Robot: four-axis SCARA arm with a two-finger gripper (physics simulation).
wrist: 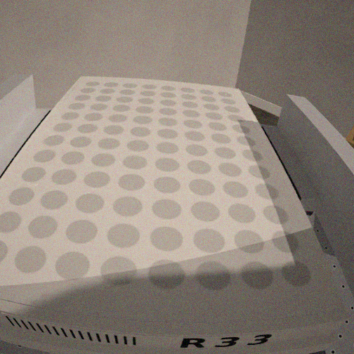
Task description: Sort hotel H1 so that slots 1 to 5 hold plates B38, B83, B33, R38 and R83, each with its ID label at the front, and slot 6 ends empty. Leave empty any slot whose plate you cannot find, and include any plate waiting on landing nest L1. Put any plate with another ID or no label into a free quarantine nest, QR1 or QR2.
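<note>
A pale plate with rows of round grey wells (167, 185) fills the middle of the wrist view. Its front edge carries a row of short black bars at the left and the ID label R33 at the right. My gripper (156, 101) is shut on this plate, with one grey finger along its left side and the other along its right side. A shadow lies across the plate's front and right edge. Hotel H1, nest L1 and the quarantine nests cannot be made out in this view.
Plain beige and grey wall surfaces (130, 40) rise behind the plate. A light ledge-like part (262, 102) shows behind the plate's far right corner. A small orange-brown thing (351, 137) shows at the right edge.
</note>
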